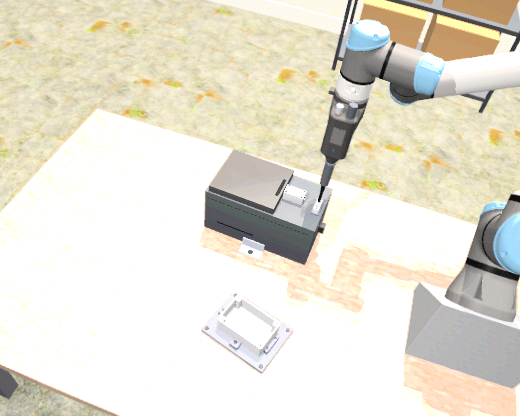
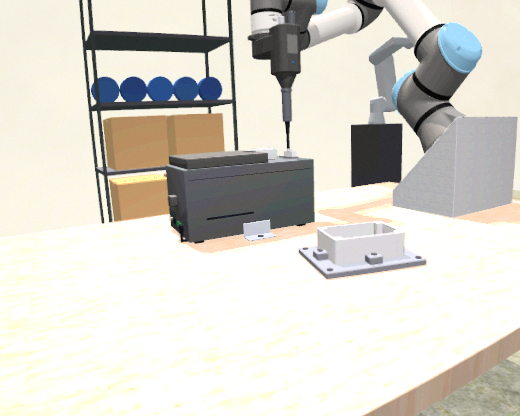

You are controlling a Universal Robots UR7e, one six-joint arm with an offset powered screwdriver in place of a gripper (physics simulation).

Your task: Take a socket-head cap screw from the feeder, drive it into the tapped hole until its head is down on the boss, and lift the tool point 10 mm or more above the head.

Labels:
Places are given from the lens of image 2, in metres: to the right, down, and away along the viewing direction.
dark screw feeder [image 2: 286,198]: 0.06, -0.02, 0.83
grey base plate [image 2: 408,260]: 0.23, 0.08, 0.60
dark lid [image 2: 226,158]: -0.07, -0.10, 0.77
The marked spots on the dark lid and the grey base plate are 0.38 m apart.

